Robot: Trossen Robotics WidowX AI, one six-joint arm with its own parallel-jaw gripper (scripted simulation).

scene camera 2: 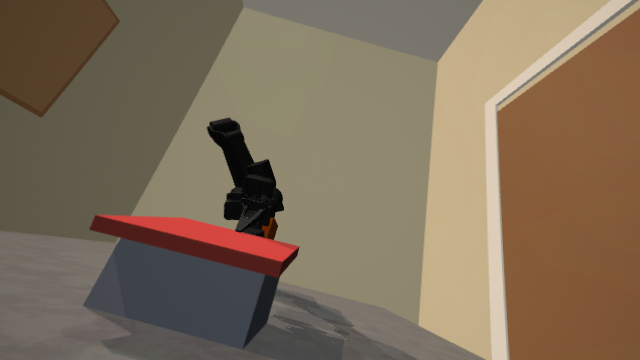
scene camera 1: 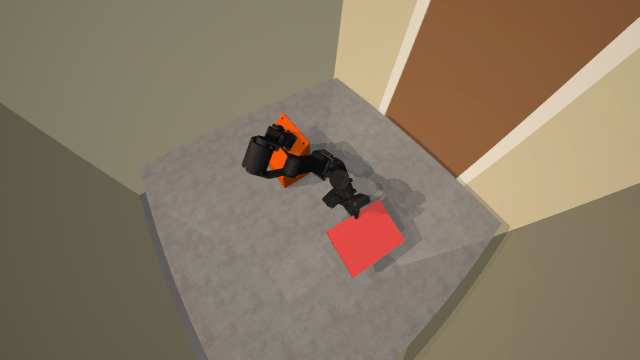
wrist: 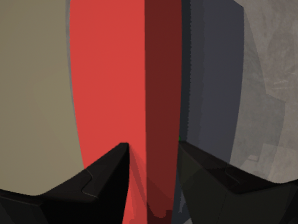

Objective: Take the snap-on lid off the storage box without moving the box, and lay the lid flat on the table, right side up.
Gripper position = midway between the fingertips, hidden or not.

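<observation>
I find my gripper (scene camera 2: pixel 237 237), and I see the gripper (scene camera 1: pixel 354 217) and the gripper (wrist: pixel 152 150) as well. There is a red lid (scene camera 2: pixel 182 235), which I also see as the lid (scene camera 1: pixel 360 242) and the lid (wrist: pixel 126 72). And I see a grey storage box (scene camera 2: pixel 225 304).
</observation>
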